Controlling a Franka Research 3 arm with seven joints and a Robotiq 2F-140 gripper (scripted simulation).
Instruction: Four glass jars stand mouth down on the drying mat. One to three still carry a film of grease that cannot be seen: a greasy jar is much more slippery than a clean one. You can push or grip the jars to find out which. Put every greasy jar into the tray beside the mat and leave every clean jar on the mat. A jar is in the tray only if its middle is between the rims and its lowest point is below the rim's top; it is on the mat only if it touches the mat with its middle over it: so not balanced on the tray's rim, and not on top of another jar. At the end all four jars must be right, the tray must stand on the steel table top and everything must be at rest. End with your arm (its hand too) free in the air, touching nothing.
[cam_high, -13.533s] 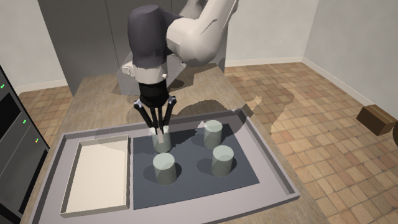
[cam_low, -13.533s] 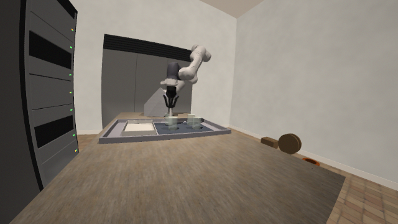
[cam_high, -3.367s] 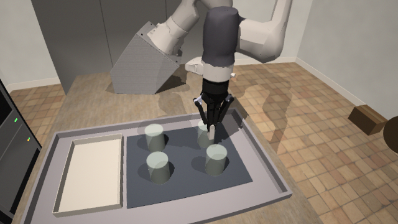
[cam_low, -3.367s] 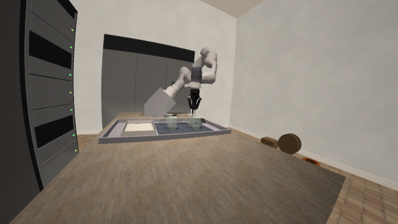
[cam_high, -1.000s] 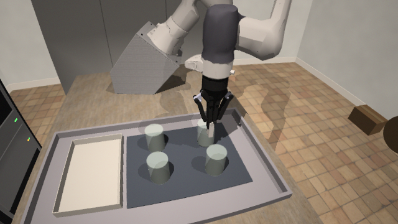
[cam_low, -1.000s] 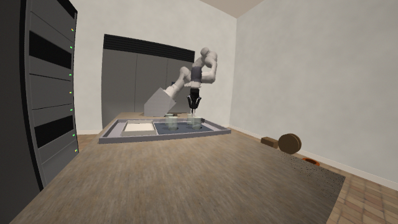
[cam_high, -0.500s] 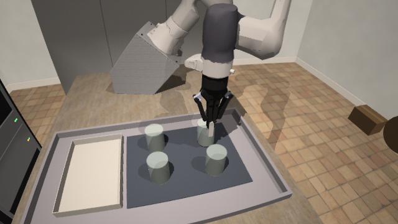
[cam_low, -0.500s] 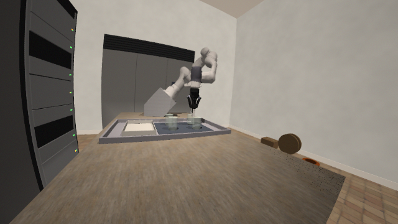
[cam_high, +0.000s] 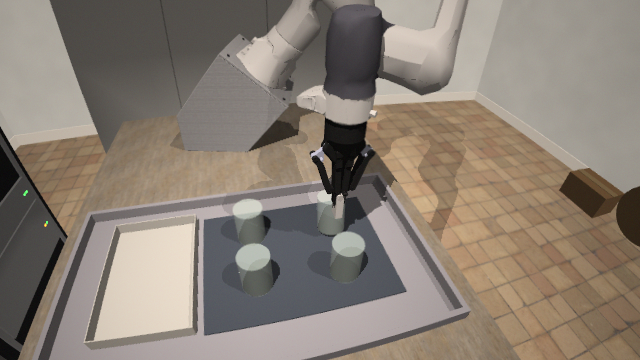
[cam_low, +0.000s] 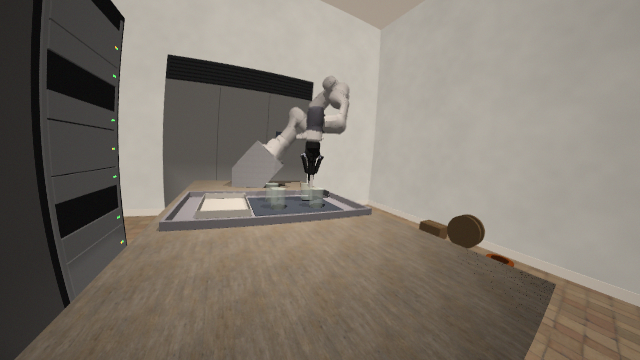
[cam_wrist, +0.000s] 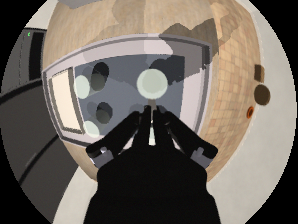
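Now: the dark drying mat 11 cm below my hand, 9 cm to the right of it and 4 cm ahead of it. The rest, counted from my hand: rimmed steel table top (20 cm to the right, 12 cm below, 7 cm ahead); cream tray (41 cm to the right, 11 cm below, 10 cm ahead).
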